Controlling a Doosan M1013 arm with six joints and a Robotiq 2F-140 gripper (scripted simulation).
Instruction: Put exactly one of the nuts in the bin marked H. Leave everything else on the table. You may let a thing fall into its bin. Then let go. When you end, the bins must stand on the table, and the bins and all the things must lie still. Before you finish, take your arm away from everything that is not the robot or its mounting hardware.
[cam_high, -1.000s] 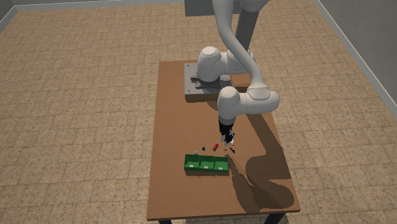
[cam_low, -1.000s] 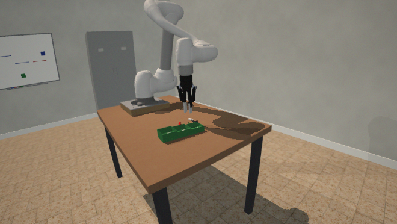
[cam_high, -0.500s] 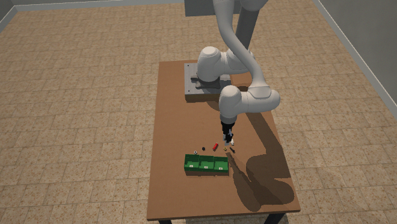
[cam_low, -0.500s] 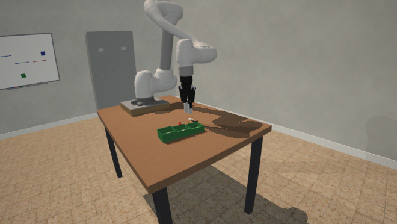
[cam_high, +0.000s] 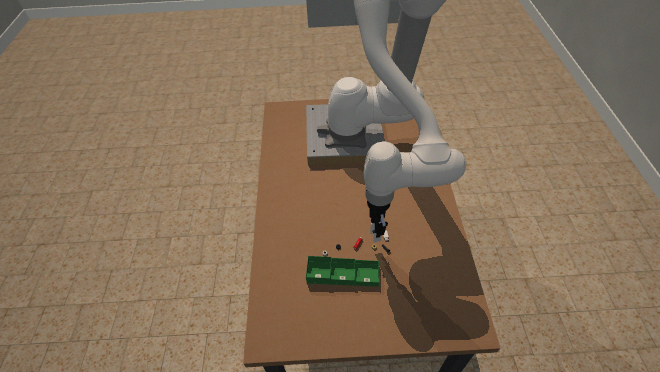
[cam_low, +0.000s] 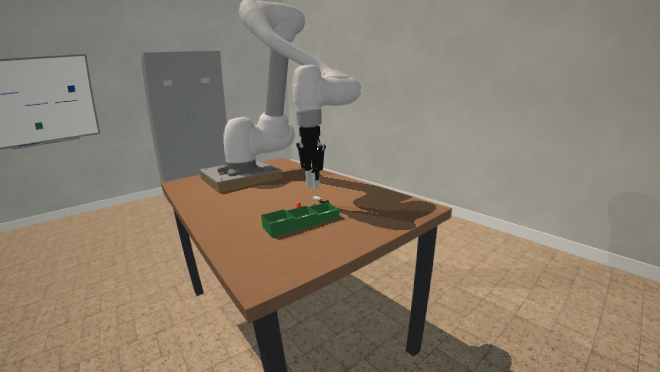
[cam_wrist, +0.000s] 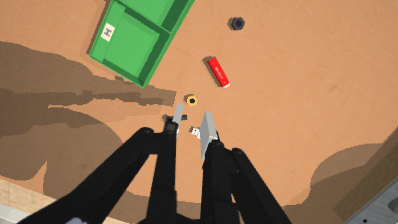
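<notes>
My gripper is now 10 cm above the brass-coloured nut. The rest, counted from my hand: red cylinder (10 cm below, 6 cm to the right, 1 cm behind); then white USB stick (10 cm below, 5 cm behind, 4 cm to the left); then black bolt (10 cm below, 4 cm to the left, 1 cm ahead).
</notes>
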